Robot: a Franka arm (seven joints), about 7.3 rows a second.
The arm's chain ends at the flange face. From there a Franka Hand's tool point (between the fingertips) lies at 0.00 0.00 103.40 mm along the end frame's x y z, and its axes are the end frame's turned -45 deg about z.
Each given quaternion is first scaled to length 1.
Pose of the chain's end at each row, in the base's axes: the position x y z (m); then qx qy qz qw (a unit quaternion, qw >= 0):
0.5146, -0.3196, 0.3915, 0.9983, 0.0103, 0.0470, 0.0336
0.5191, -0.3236, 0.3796, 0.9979, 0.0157, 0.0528, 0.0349
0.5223, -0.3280, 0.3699, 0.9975, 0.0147, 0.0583, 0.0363
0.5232, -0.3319, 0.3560, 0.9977, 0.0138, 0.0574, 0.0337
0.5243, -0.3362, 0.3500, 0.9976, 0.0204, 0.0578, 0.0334
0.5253, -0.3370, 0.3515, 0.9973, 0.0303, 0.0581, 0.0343
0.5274, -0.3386, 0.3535, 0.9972, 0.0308, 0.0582, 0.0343
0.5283, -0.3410, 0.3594, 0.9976, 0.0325, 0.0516, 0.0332
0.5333, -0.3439, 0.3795, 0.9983, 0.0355, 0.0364, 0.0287
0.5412, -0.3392, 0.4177, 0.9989, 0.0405, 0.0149, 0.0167
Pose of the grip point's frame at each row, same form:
0.5244, -0.3264, 0.2888, 0.9183, 0.3915, 0.0306, 0.0490
0.5301, -0.3306, 0.2770, 0.9159, 0.3964, 0.0354, 0.0524
0.5344, -0.3353, 0.2675, 0.9160, 0.3953, 0.0400, 0.0558
0.5351, -0.3387, 0.2535, 0.9165, 0.3945, 0.0401, 0.0531
0.5364, -0.3428, 0.2475, 0.9138, 0.4006, 0.0406, 0.0530
0.5375, -0.3437, 0.2490, 0.9098, 0.4096, 0.0405, 0.0539
0.5396, -0.3453, 0.2510, 0.9095, 0.4101, 0.0406, 0.0540
0.5392, -0.3475, 0.2568, 0.9092, 0.4118, 0.0350, 0.0504
0.5410, -0.3496, 0.2765, 0.9087, 0.4148, 0.0226, 0.0404
0.5444, -0.3425, 0.3144, 0.9074, 0.4197, 0.0074, 0.0211

